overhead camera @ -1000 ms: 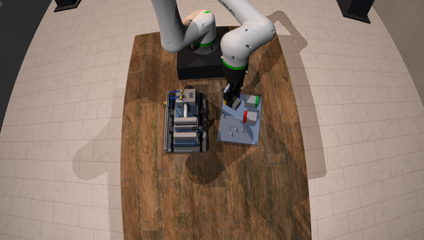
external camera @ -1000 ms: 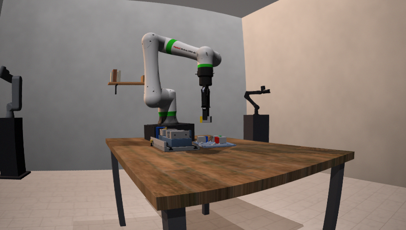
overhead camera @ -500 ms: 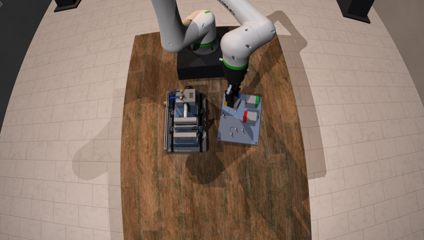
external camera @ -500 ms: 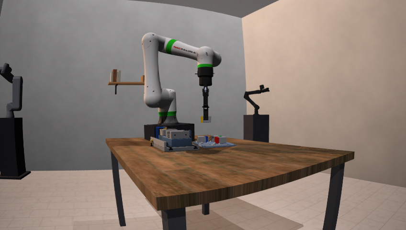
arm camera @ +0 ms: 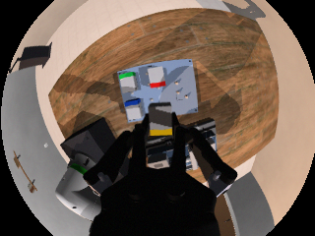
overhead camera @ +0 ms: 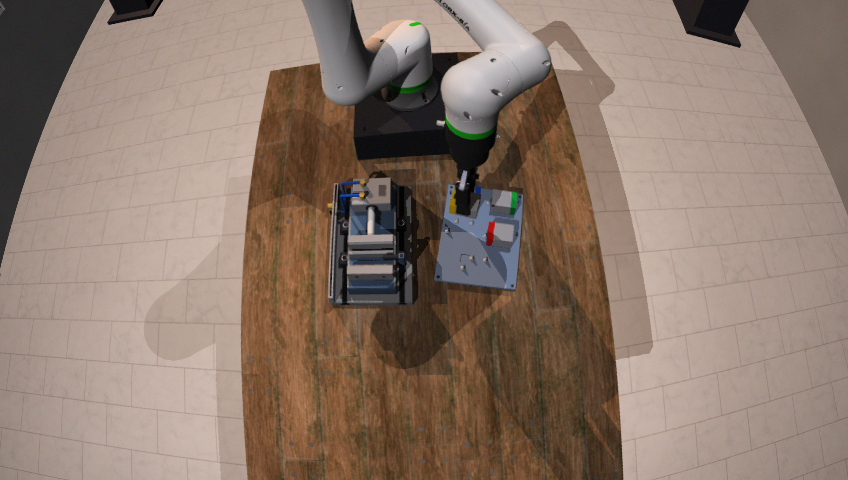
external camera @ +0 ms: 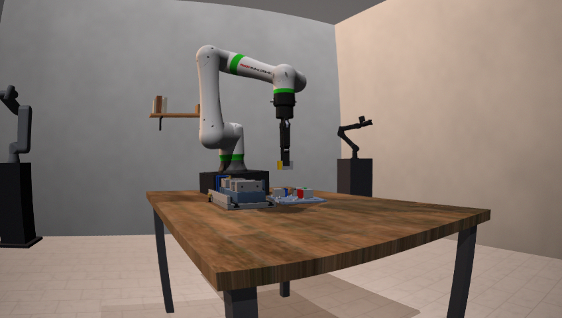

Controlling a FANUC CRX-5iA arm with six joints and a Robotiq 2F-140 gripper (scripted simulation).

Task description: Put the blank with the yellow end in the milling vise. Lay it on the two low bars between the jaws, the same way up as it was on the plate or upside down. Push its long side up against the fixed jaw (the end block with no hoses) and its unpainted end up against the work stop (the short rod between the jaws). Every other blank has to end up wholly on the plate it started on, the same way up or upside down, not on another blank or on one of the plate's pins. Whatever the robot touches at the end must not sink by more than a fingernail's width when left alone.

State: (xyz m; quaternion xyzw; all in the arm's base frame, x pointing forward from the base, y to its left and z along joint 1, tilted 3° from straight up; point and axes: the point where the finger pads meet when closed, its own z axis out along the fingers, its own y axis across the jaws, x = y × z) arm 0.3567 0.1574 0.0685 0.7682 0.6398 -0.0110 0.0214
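Now: hand 200 mm to the left of the fixed jaw, 140 mm short of it and 110 mm above it. The rest, counted from my hand: red-ended blank (160 mm below, 90 mm to the left, 10 mm ahead); then blue-ended blank (160 mm below, 90 mm behind, 10 mm to the left); then yellow-ended blank (30 mm below).
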